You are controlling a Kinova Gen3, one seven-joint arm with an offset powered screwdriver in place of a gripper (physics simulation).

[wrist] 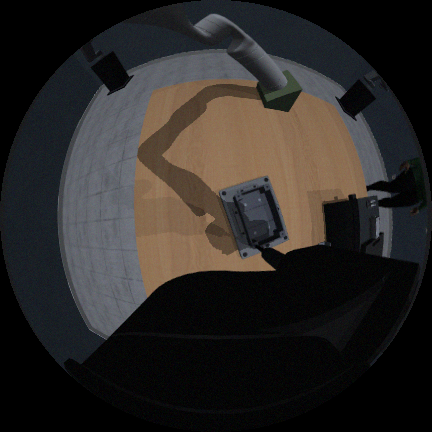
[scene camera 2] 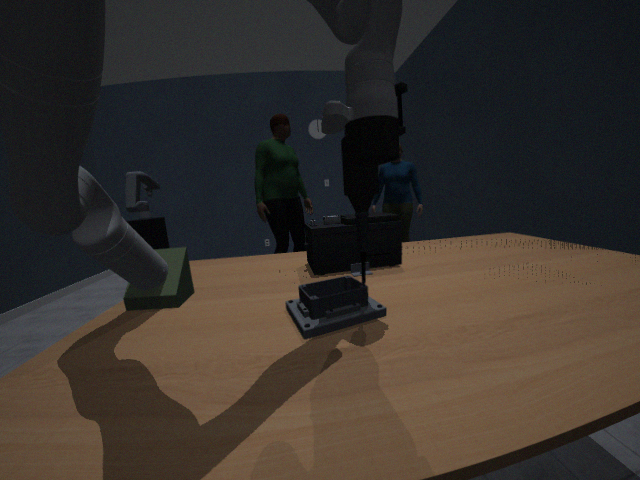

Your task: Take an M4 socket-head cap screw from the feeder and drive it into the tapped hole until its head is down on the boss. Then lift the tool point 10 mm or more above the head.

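Observation:
My screwdriver (scene camera 2: 363, 282) (wrist: 257, 245) points straight down, with its thin black bit at one corner of the dark open-topped housing (scene camera 2: 334, 302) (wrist: 276, 212). In the wrist view the bit's end meets the housing's lower corner; in the scene view it is at the far right corner. Whether the tip touches, and whether a screw is on it, is too small and dark to tell. The housing sits on a grey base plate (scene camera 2: 333, 325) (wrist: 245, 184). The tapped hole and any screw head cannot be made out. The black feeder box (scene camera 2: 330, 250) (wrist: 341, 225) stands behind the base plate.
A green block (scene camera 2: 155, 301) (wrist: 279, 100) stands under the arm's base at the table's left in the scene view. A small light bracket (scene camera 2: 361, 271) is near the feeder's front. The wooden table (scene camera 2: 491, 351) (wrist: 185, 260) carries the arm's shadow. Two people stand beyond it.

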